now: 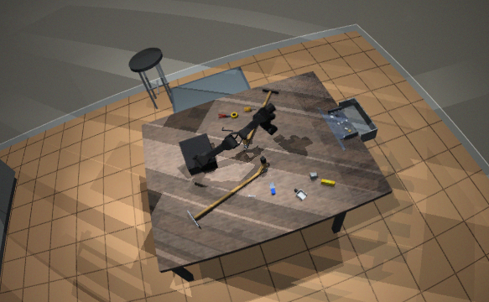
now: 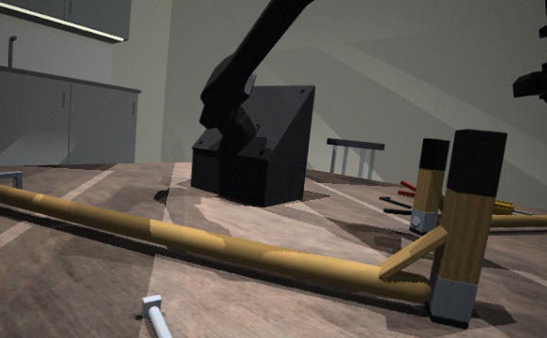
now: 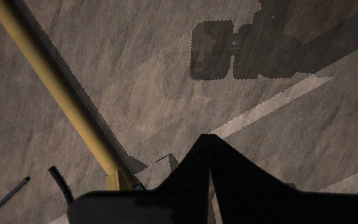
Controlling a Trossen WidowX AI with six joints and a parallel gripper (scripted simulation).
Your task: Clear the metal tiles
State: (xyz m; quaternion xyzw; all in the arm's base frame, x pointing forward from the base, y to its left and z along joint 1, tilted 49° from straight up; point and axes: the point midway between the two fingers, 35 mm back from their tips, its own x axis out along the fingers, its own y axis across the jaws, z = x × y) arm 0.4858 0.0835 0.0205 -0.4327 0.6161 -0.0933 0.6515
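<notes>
Now: gripper tip 37 cm to the right of the yellow screwdriver, 13 cm above it and 5 cm past it. Round my gripper tip: yellow tape ring 36 cm to the left, 18 cm behind, 14 cm below; then grey cube 38 cm to the right, 19 cm ahead, 13 cm below; then blue piece 36 cm to the right, 14 cm below, 9 cm behind.
</notes>
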